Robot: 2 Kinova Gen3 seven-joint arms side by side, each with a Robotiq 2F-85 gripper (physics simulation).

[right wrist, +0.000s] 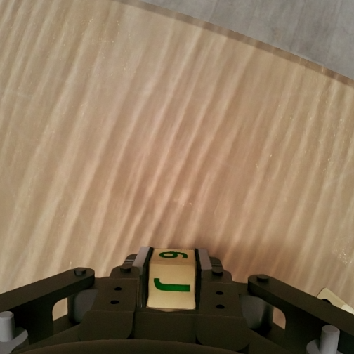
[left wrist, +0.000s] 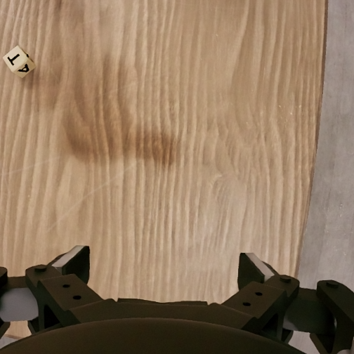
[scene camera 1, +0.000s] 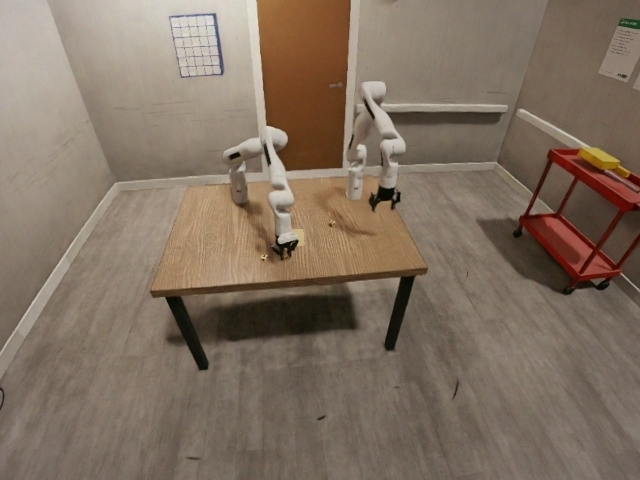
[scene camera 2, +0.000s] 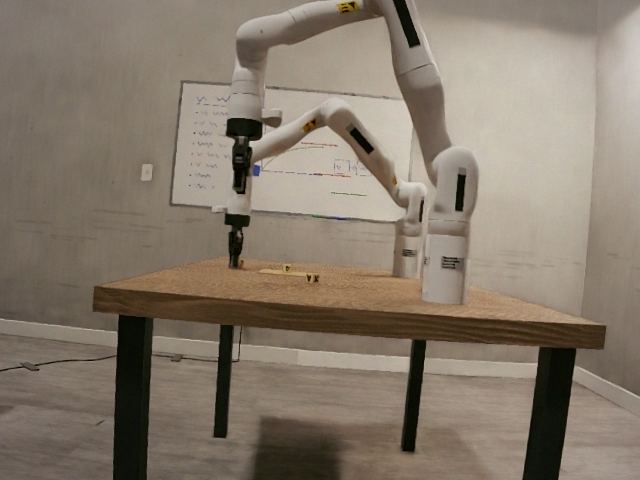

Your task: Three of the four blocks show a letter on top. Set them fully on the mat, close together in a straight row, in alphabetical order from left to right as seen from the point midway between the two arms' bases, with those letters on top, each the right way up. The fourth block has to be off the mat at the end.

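Places are measured from the left arm's base along level axes (x right, y ahead, z up), in millimetres.
Pixels of known places: left gripper, fingertip midpoint: [scene camera 1: 383,210] [scene camera 2: 238,192]; right gripper, fingertip midpoint: [scene camera 1: 285,258] [scene camera 2: 233,268]; left arm's base, link origin: [scene camera 1: 353,196] [scene camera 2: 442,301]; right arm's base, link origin: [scene camera 1: 241,199] [scene camera 2: 405,277].
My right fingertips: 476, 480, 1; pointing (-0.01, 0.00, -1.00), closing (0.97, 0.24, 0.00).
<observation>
Ahead of a thing's pixels: the offset from my right fingertips to its top centre, as dx, dy, dz. "spot": to the spot under its first point. Level surfaces: height alone.
My right gripper [scene camera 1: 285,254] [scene camera 2: 234,265] [right wrist: 173,263] is shut on a cream block with a green J on top [right wrist: 172,295], low over the table near its front edge in scene camera 1. My left gripper [scene camera 1: 384,205] [scene camera 2: 239,190] [left wrist: 164,266] is open and empty, high above the table. A block with a T on top {spot: -271, -202, +23} [scene camera 1: 331,223] [scene camera 2: 312,279] [left wrist: 17,61] lies right of the mat {-42, -151, +3} [scene camera 1: 299,237] in scene camera 1. A block {+103, -8, +24} [scene camera 1: 264,256] [right wrist: 336,300] lies left of the right gripper there. Another block {-45, -160, +28} [scene camera 2: 286,267] shows by the mat in scene camera 2; whether it is on it I cannot tell.
The wooden table {dz -1} [scene camera 1: 217,258] [scene camera 2: 361,304] carries both arm bases along its back edge in scene camera 1. The right forearm stands over the table close to the mat and partly hides it. A red cart [scene camera 1: 555,229] stands on the floor at the right.
</observation>
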